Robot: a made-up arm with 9 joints. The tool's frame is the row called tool.
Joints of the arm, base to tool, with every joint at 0 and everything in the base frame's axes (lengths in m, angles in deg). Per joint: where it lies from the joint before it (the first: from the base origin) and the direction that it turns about. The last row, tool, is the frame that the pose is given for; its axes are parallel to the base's.
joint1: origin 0 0 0.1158 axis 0 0 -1
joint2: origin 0.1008 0.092 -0.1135 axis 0 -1 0
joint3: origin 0.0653 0.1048 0.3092 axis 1 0 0
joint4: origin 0.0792 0.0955 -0.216 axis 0 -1 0
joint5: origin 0.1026 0.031 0.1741 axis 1 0 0
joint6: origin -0.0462 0.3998 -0.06 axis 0 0 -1
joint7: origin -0.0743 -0.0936 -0.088 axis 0 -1 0
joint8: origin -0.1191 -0.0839 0.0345 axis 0 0 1
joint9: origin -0.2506 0.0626 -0.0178 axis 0 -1 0
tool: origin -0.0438 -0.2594 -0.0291
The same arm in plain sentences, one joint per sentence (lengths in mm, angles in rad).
The arm has nine revolute joints in a row. What follows holds with every joint at zero, and every direction is one of the base frame's.
The first joint sits 115.8 mm along +z from the base frame's origin and rotates about -z.
The second joint sits 100.8 mm along +x and 92.0 mm along +y and 113.5 mm along -z from the first joint and rotates about -y.
The third joint sits 65.3 mm along +x and 104.8 mm along +y and 309.2 mm along +z from the second joint and rotates about +x.
The fourth joint sits 79.2 mm along +x and 95.5 mm along +y and 216.0 mm along -z from the third joint and rotates about -y.
The fifth joint sits 102.6 mm along +x and 31.0 mm along +y and 174.1 mm along +z from the fourth joint and rotates about +x.
The sixth joint sits 46.2 mm along -x and 399.8 mm along +y and 60.0 mm along -z from the fifth joint and rotates about -z.
The seventh joint sits 74.3 mm along -x and 93.6 mm along -y and 88.0 mm along -z from the sixth joint and rotates about -y.
The eighth joint sits 119.1 mm along -x and 83.9 mm along -y and 34.5 mm along +z from the seventh joint and rotates about +z.
The ninth joint sits 250.6 mm along -x and 62.6 mm along +y and 17.8 mm along -z from the eighth joint and rotates about -y.
The tool frame, which is the frame that the pose is given for, sits 43.8 mm along -x and 259.4 mm along -y and 29.1 mm along -z from the ninth joint; its axes are parallel to the base frame's.

